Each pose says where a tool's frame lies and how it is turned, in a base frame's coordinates. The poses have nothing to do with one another.
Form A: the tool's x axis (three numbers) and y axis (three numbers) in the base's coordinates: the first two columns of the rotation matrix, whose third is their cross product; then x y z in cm.
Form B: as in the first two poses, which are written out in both.
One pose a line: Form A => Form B
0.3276 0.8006 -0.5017 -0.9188 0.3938 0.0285 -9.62 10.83 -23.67 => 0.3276 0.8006 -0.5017 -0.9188 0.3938 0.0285 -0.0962 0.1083 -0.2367
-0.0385 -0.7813 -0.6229 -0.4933 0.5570 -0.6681 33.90 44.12 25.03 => -0.0385 -0.7813 -0.6229 -0.4933 0.5570 -0.6681 0.3390 0.4412 0.2503
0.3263 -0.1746 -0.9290 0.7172 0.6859 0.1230 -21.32 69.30 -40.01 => 0.3263 -0.1746 -0.9290 0.7172 0.6859 0.1230 -0.2132 0.6930 -0.4001
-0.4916 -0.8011 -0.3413 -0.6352 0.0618 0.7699 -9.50 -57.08 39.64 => -0.4916 -0.8011 -0.3413 -0.6352 0.0618 0.7699 -0.0950 -0.5708 0.3964
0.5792 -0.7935 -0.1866 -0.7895 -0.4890 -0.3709 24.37 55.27 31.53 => 0.5792 -0.7935 -0.1866 -0.7895 -0.4890 -0.3709 0.2437 0.5527 0.3153
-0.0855 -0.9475 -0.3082 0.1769 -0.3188 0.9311 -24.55 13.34 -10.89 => -0.0855 -0.9475 -0.3082 0.1769 -0.3188 0.9311 -0.2455 0.1334 -0.1089
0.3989 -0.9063 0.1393 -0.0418 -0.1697 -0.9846 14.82 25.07 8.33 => 0.3989 -0.9063 0.1393 -0.0418 -0.1697 -0.9846 0.1482 0.2507 0.0833
